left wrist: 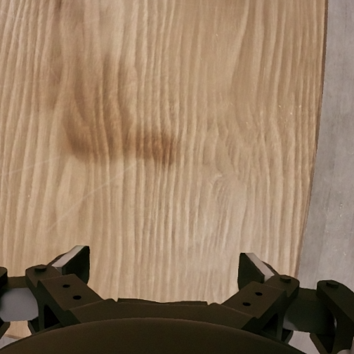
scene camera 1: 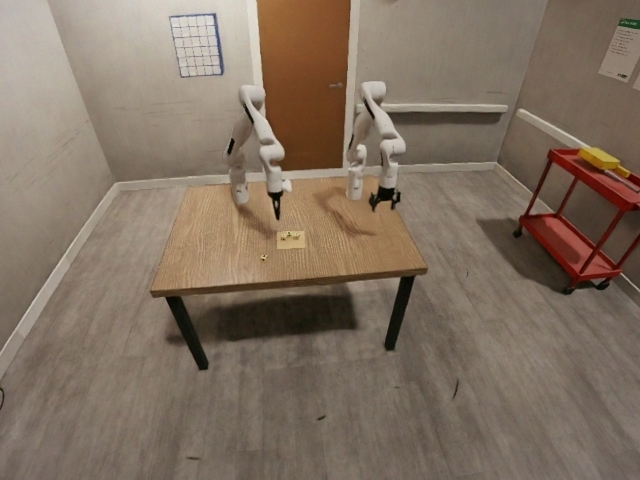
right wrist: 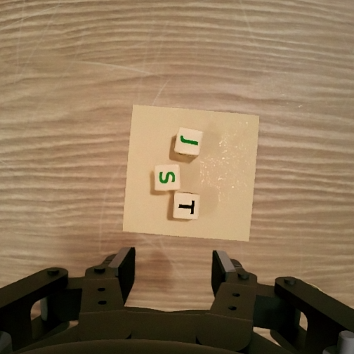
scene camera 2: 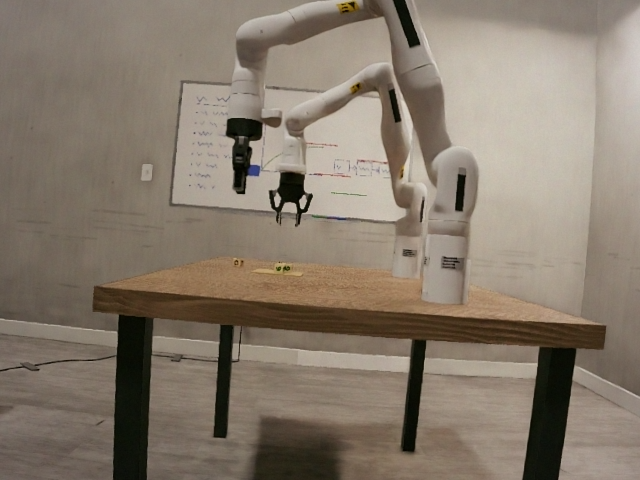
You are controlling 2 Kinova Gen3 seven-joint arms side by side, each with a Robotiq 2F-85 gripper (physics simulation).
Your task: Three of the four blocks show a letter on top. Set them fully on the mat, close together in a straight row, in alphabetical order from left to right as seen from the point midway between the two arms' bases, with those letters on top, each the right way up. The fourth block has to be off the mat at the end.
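Places are measured from the left arm's base along level axes (x ahead, y left, z up), in millimetres.
Where they show: left gripper, fingertip midpoint: [scene camera 1: 383, 210] [scene camera 2: 238, 192]; right gripper, fingertip midpoint: [scene camera 1: 277, 216] [scene camera 2: 287, 225]; left arm's base at its link origin: [scene camera 1: 353, 196] [scene camera 2: 442, 301]; right arm's base at its link origin: [scene camera 1: 241, 199] [scene camera 2: 405, 277].
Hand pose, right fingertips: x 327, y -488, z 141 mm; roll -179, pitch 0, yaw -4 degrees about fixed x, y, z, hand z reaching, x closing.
Note:
Things, the pixels of their top centre, and the offset from my right fingertips. Level surfaces: height alone.
- J block at its top centre: [scene camera 1: 296, 234] dx +17, dy +86, dz -112 mm
- S block at its top centre: [scene camera 1: 289, 232] dx -7, dy +51, dz -112 mm
- T block at its top centre: [scene camera 1: 283, 235] dx +11, dy +21, dz -112 mm
- tan mat at its top centre: [scene camera 2: 278, 271] [scene camera 1: 290, 239] dx +19, dy +54, dz -137 mm
- fourth block at its top centre: [scene camera 2: 238, 258] [scene camera 1: 263, 256] dx +145, dy -91, dz -115 mm
- wooden table at its surface level: dz -141 mm
The J block [right wrist: 188, 141] [scene camera 1: 296, 236], S block [right wrist: 167, 177] [scene camera 1: 288, 234] and T block [right wrist: 186, 206] [scene camera 1: 283, 236] lie letter-up on the tan mat [right wrist: 227, 175] [scene camera 1: 291, 244] [scene camera 2: 261, 271]. From the arms' bases they read J, S, T, upright. S sits out of line toward the bases; a gap parts J and S, while S and T nearly touch at their corners. The fourth block [scene camera 1: 263, 257] [scene camera 2: 237, 262] lies off the mat. My right gripper [right wrist: 173, 264] [scene camera 1: 277, 218] [scene camera 2: 288, 224] is open above and beside the mat. My left gripper [left wrist: 164, 266] [scene camera 1: 384, 207] [scene camera 2: 239, 191] is open, high above the table.
The wooden table [scene camera 1: 222, 268] [scene camera 2: 351, 289] bears both arms at its far side in scene camera 1. The table's edge shows at the right of the left wrist view. A red cart [scene camera 1: 550, 224] stands on the floor to the right, away from the table.

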